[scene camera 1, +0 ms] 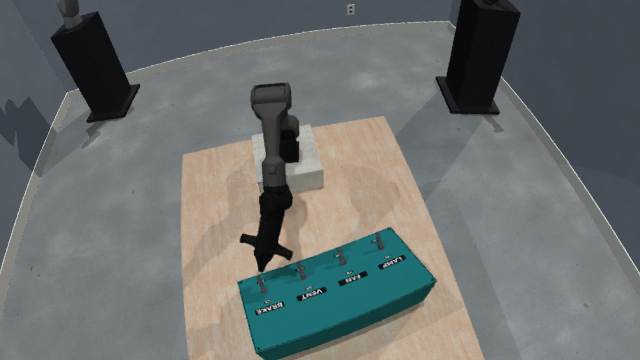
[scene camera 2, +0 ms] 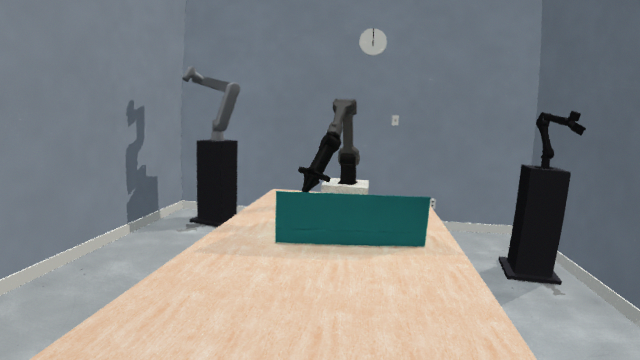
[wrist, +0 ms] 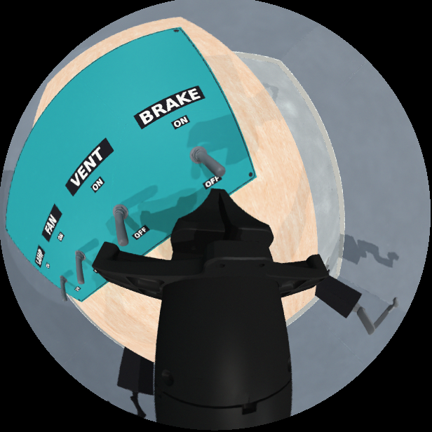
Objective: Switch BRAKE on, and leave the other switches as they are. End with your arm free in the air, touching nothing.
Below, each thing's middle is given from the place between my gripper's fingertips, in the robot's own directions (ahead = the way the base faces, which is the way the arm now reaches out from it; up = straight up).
The teal switch box [scene camera 1: 334, 298] lies 200 mm to the left of my hand, 60 mm ahead of it and 40 mm below it.
